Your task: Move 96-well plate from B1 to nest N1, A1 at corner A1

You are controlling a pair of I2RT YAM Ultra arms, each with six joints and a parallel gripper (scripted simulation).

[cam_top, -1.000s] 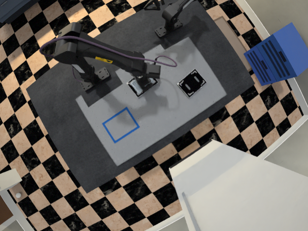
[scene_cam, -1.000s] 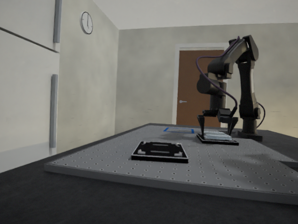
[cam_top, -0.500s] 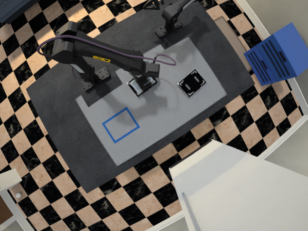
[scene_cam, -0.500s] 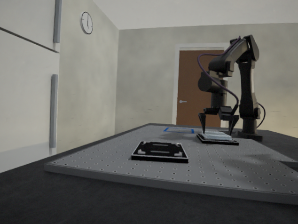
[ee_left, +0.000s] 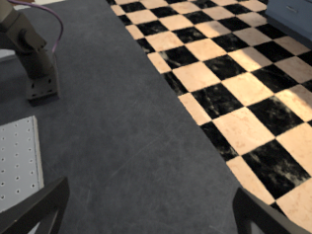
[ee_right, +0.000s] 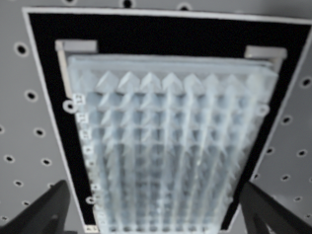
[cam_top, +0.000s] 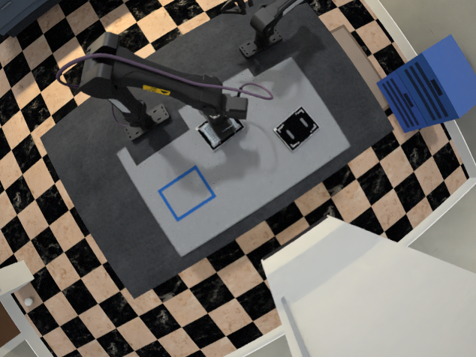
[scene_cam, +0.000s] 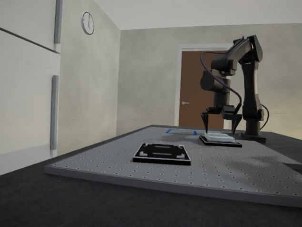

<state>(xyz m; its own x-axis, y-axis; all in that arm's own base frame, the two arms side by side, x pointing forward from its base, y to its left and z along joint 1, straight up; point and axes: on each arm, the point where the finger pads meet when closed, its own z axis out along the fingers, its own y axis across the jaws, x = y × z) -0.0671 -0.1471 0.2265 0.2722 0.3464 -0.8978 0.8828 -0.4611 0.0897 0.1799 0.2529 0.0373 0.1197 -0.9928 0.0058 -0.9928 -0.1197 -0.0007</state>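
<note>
Now: the clear 96-well plate 20 mm below my right hand.
The clear 96-well plate lies 29 cm ahead of my left hand, 24 cm to the right of it and 20 cm below it.
</note>
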